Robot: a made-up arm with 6 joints. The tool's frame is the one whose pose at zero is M. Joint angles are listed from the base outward.
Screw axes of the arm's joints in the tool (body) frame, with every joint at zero. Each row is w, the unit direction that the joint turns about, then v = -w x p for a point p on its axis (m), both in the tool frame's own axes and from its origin. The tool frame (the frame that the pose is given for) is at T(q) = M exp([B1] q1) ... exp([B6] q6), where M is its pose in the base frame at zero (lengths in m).
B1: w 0 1 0 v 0.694 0 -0.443
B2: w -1 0 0 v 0 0.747 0.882
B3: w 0 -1 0 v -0.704 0 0.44
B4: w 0 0 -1 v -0.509 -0.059 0
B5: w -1 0 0 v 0 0.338 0.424
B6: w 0 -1 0 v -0.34 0 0.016
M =
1 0 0 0.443
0 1 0 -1.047
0 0 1 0.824
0 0 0 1
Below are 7 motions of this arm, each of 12 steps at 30 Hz.
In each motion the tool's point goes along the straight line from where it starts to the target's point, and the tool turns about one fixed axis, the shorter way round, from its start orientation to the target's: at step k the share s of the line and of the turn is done. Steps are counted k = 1, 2, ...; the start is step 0. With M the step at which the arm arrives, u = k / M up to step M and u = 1 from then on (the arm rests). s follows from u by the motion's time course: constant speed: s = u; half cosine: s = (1 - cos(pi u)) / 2; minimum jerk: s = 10 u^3 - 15 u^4 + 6 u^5.
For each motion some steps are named. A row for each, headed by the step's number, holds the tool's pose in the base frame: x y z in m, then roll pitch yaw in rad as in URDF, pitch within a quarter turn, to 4 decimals.
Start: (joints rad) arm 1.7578 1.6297 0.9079 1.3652 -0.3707 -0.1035
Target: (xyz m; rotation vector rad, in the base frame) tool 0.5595 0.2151 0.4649 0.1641 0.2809 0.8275
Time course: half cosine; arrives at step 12
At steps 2, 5, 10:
2: 0.6064 0.0949 0.5444 -0.2093 0.4042 0.2527
5: 0.5912 0.1340 0.5186 -0.0385 0.3630 0.4659
10: 0.5629 0.2065 0.4706 0.2319 0.2070 0.8204

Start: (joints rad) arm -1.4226 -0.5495 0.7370 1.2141 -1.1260 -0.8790
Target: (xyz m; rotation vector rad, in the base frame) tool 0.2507 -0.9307 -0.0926 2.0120 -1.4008 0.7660
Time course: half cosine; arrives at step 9
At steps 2, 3, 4, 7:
2: 0.3476 -0.9414 0.0625 -2.8561 -1.0453 -1.4559
3: 0.3330 -0.9398 0.0392 -2.9458 -1.0165 -1.3882
4: 0.3151 -0.9378 0.0105 -3.0452 -0.9773 -1.3160
7: 0.2635 -0.9321 -0.0720 3.0061 -0.8472 -1.1646

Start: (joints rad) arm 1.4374 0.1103 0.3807 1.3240 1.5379 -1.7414
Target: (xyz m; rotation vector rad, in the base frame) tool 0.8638 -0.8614 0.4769 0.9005 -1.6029 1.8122
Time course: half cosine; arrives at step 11
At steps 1, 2, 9, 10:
1: 0.9042 -0.8426 0.2636 -1.6705 -1.0199 -2.9148
2: 0.9017 -0.8438 0.2765 -1.6562 -1.0132 -2.9281
9: 0.8671 -0.8599 0.4596 -1.4831 -0.9088 -3.0858
10: 0.8646 -0.8610 0.4725 -1.4729 -0.9009 -3.0949

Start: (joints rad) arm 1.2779 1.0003 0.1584 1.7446 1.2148 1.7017
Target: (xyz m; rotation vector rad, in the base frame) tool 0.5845 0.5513 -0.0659 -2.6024 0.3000 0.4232
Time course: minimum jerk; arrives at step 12
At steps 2, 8, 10, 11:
2: 0.4216 0.5023 0.1867 -2.0825 0.8395 0.5990
8: 0.5490 0.5406 -0.0109 -2.5936 0.4855 -0.0292
10: 0.5785 0.5495 -0.0566 -2.6586 0.3776 -0.1253
11: 0.5836 0.5510 -0.0646 -2.6685 0.3582 -0.1409

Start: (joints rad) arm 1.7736 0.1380 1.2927 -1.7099 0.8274 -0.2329
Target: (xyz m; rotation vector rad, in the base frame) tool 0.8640 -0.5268 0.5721 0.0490 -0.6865 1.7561
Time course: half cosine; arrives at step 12
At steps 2, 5, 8, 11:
2: 0.8648 -0.2935 0.6845 -0.3622 0.0920 1.7579
5: 0.8645 -0.3694 0.6479 -0.3886 -0.0656 1.8013
8: 0.8642 -0.4643 0.6022 -0.4324 -0.2606 1.8633
11: 0.8640 -0.5225 0.5742 -0.4671 -0.3787 1.9078

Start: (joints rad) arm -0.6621 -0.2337 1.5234 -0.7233 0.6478 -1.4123
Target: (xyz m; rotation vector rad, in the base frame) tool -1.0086 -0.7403 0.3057 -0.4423 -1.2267 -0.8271
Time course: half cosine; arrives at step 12
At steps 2, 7, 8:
2: -0.9855 -0.8034 0.4050 0.0740 -0.9496 -0.8472
7: -0.9994 -0.7654 0.3451 0.2144 -1.1272 -1.0333
8: -1.0024 -0.7572 0.3323 0.2624 -1.1631 -1.0907

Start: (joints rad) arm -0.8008 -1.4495 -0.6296 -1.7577 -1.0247 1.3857
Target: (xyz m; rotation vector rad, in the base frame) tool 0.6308 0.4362 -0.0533 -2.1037 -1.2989 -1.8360
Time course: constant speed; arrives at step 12
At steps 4, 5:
4: 0.8502 0.2476 0.0742 2.6207 -1.1504 0.7644
5: 0.8227 0.2711 0.0583 2.5371 -1.1443 0.9018

